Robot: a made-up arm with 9 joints. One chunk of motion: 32 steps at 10 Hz.
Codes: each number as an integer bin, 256 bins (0 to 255) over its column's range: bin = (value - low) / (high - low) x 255, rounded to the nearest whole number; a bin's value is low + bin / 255 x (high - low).
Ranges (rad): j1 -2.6..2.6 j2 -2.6..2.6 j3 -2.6..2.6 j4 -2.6..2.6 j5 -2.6..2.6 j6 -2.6..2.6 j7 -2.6..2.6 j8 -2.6..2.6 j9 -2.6..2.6
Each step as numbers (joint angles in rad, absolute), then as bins.
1 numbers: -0.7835 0.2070 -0.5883 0.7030 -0.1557 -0.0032 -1.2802 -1.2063 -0.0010
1 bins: 89 138 99 162 120 127 65 68 127
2 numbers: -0.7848 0.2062 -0.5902 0.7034 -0.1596 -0.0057 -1.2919 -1.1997 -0.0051
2 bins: 89 138 99 162 120 127 64 69 127
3 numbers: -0.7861 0.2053 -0.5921 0.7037 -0.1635 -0.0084 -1.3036 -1.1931 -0.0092
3 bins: 89 138 98 162 119 127 64 69 127
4 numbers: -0.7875 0.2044 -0.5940 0.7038 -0.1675 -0.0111 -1.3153 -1.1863 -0.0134
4 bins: 89 138 98 162 119 127 63 69 127
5 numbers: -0.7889 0.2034 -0.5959 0.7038 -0.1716 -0.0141 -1.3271 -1.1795 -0.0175
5 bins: 89 137 98 162 119 127 62 70 127
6 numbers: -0.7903 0.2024 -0.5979 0.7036 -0.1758 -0.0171 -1.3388 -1.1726 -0.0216
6 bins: 89 137 98 162 119 127 62 70 126
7 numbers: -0.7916 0.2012 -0.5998 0.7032 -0.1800 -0.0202 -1.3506 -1.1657 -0.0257
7 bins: 89 137 98 162 119 127 61 70 126
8 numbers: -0.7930 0.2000 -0.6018 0.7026 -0.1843 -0.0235 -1.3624 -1.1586 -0.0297
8 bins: 89 137 98 162 118 126 61 71 126
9 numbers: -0.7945 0.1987 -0.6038 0.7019 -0.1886 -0.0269 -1.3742 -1.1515 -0.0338
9 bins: 89 137 98 162 118 126 60 71 126
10 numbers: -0.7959 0.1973 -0.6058 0.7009 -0.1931 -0.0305 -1.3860 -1.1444 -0.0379
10 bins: 88 137 98 162 118 126 60 71 126
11 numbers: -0.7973 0.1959 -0.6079 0.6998 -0.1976 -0.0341 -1.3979 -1.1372 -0.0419
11 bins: 88 137 98 162 118 126 59 72 125
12 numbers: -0.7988 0.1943 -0.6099 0.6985 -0.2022 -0.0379 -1.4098 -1.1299 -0.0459
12 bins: 88 137 98 162 118 126 58 72 125
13 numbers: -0.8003 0.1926 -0.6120 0.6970 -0.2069 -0.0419 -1.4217 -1.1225 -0.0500
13 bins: 88 137 97 162 117 125 58 72 125
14 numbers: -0.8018 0.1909 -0.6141 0.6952 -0.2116 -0.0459 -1.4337 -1.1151 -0.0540
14 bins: 88 137 97 162 117 125 57 73 125
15 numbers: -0.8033 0.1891 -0.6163 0.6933 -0.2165 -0.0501 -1.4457 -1.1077 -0.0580
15 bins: 88 137 97 161 117 125 57 73 125
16 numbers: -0.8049 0.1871 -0.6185 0.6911 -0.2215 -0.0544 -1.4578 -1.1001 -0.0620
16 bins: 88 137 97 161 117 125 56 74 124
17 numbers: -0.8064 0.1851 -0.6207 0.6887 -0.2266 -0.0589 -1.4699 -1.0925 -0.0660
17 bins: 88 137 97 161 116 125 55 74 124
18 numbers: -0.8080 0.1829 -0.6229 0.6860 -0.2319 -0.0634 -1.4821 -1.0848 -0.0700
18 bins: 88 136 97 161 116 124 55 74 124
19 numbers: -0.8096 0.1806 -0.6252 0.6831 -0.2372 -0.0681 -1.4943 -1.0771 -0.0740
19 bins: 88 136 97 161 116 124 54 75 124
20 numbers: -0.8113 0.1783 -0.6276 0.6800 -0.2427 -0.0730 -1.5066 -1.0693 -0.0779
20 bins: 88 136 97 161 116 124 54 75 124
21 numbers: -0.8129 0.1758 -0.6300 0.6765 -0.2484 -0.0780 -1.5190 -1.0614 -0.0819
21 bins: 88 136 97 161 115 124 53 75 123
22 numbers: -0.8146 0.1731 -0.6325 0.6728 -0.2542 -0.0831 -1.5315 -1.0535 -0.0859
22 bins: 88 136 96 160 115 123 52 76 123
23 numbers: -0.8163 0.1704 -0.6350 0.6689 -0.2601 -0.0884 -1.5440 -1.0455 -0.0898
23 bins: 87 136 96 160 115 123 52 76 123
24 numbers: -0.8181 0.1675 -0.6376 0.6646 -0.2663 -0.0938 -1.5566 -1.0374 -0.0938
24 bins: 87 136 96 160 114 123 51 77 123
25 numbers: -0.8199 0.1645 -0.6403 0.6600 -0.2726 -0.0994 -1.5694 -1.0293 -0.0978
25 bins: 87 136 96 160 114 123 51 77 123
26 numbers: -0.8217 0.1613 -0.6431 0.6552 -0.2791 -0.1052 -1.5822 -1.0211 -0.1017
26 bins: 87 135 96 160 114 122 50 77 123
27 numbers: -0.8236 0.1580 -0.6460 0.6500 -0.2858 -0.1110 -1.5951 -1.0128 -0.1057
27 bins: 87 135 96 159 113 122 49 78 122
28 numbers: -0.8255 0.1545 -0.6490 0.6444 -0.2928 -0.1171 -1.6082 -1.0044 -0.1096
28 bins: 87 135 96 159 113 122 49 78 122
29 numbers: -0.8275 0.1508 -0.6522 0.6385 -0.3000 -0.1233 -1.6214 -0.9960 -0.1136
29 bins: 87 135 96 159 113 121 48 79 122
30 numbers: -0.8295 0.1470 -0.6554 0.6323 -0.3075 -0.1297 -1.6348 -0.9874 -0.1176
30 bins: 87 135 95 159 112 121 47 79 122
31 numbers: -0.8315 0.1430 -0.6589 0.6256 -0.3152 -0.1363 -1.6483 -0.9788 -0.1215
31 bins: 87 135 95 158 112 121 47 80 122
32 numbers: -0.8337 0.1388 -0.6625 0.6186 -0.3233 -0.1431 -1.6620 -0.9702 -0.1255
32 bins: 87 134 95 158 112 120 46 80 121
